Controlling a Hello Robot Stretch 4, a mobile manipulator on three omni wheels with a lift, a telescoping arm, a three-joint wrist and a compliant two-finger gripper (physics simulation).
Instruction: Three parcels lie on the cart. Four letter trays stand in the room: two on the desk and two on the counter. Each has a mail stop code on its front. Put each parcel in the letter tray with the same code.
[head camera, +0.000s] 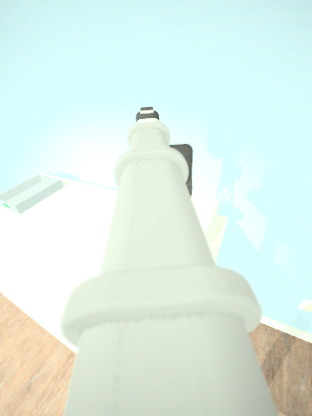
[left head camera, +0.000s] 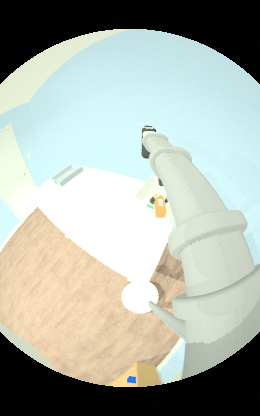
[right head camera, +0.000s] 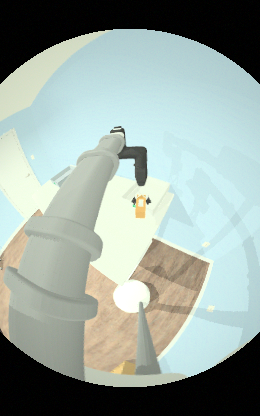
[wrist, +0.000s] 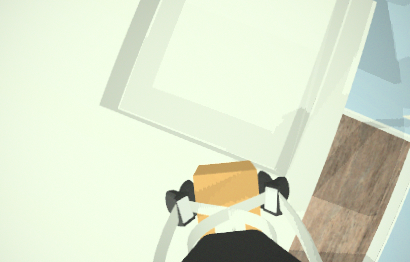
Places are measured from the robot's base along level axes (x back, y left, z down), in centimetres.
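Pixels of known places: gripper, fingertip midpoint: (wrist: 225, 190); robot's base, link origin: (left head camera: 139, 295) (right head camera: 132, 295).
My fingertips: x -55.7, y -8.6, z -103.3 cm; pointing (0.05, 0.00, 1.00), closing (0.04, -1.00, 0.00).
Observation:
Ahead of a thing's pixels: the offset from my fingertips to its top centre. Level surfaces: height alone.
My gripper (left head camera: 159, 200) (right head camera: 141, 201) (wrist: 225, 190) is shut on an orange parcel {dx +3.7, dy +0.2, dz -5.0 cm} (left head camera: 160, 210) (right head camera: 140, 212) (wrist: 226, 182), with a dark fingertip on each side of it. A white label shows on the parcel in both side head views. The parcel is over the white table top {dz +11.1 cm} (head camera: 60, 240) (left head camera: 100, 215) (right head camera: 115, 232) (wrist: 50, 150), at the near edge of a pale letter tray {dx -19.5, dy -5.1, dz +4.8 cm} (left head camera: 145, 188) (wrist: 120, 70). A green mark shows beside the gripper in the left head view. A grey letter tray {dx -59.7, dy +92.0, dz +4.8 cm} (head camera: 37, 194) (left head camera: 67, 175) (right head camera: 61, 176) stands at the far left. No codes are readable.
The arm (head camera: 155, 225) (left head camera: 200, 200) (right head camera: 75, 200) crosses the head views and hides part of the table. A white round object (left head camera: 140, 296) (right head camera: 131, 296) is near the table's corner. A tan object (left head camera: 145, 372) with a blue patch shows at the bottom. A door (left head camera: 12, 165) is at left.

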